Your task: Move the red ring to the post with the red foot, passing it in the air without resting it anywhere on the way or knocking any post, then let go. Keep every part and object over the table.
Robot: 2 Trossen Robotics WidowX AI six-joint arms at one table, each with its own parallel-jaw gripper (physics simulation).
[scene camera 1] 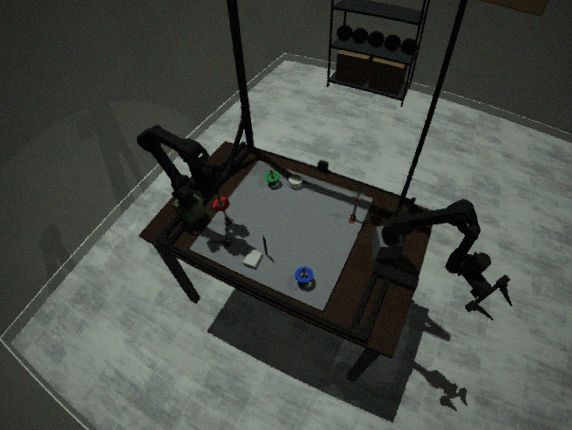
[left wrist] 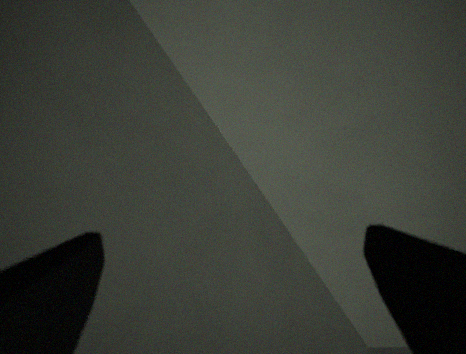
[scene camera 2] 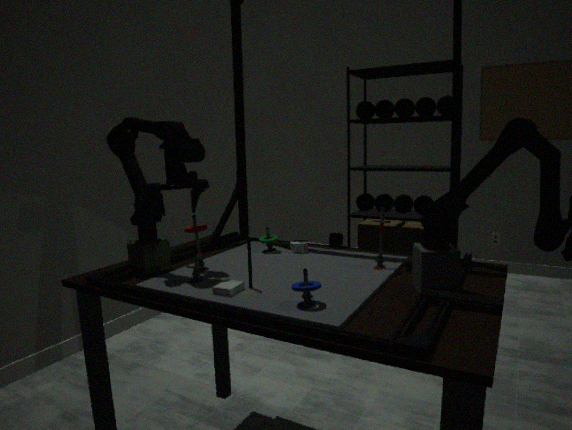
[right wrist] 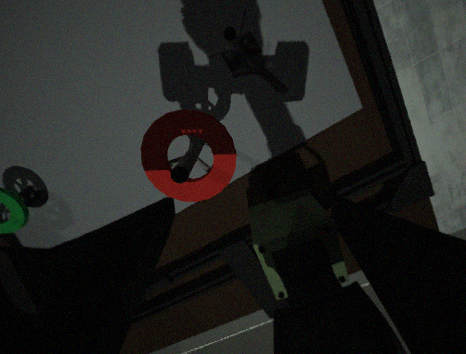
Scene:
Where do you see a tall grey post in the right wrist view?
184, 164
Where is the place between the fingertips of the left gripper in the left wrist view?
236, 243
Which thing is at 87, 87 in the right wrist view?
A grey mat.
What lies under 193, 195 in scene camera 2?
The right gripper.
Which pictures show the left gripper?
Scene camera 1 and the left wrist view only.

